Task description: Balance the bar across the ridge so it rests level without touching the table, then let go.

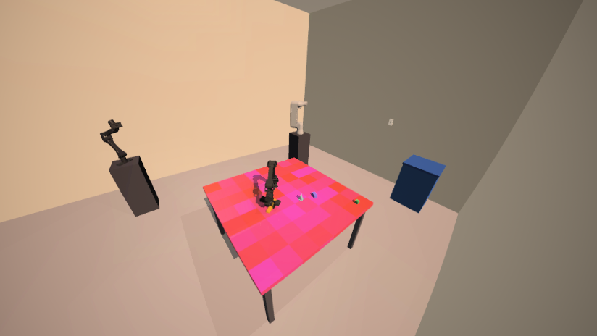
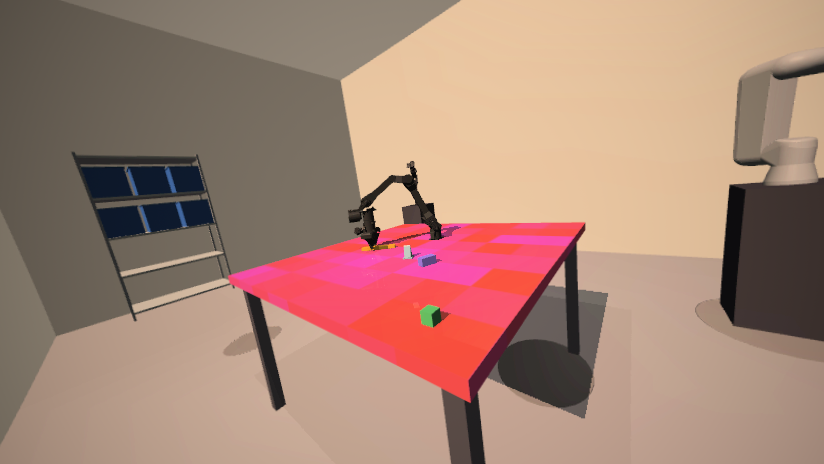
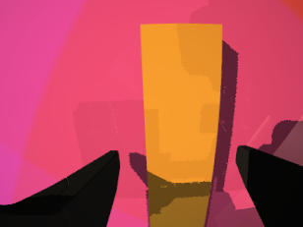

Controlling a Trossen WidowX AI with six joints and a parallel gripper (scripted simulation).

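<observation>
The orange bar is 2 cm behind my gripper tip and 2 cm to the left of it. Also, from my gripper tip: green cube (46 cm ahead, 72 cm to the left, 1 cm above); purple block (12 cm ahead, 46 cm to the left, 1 cm above).
</observation>
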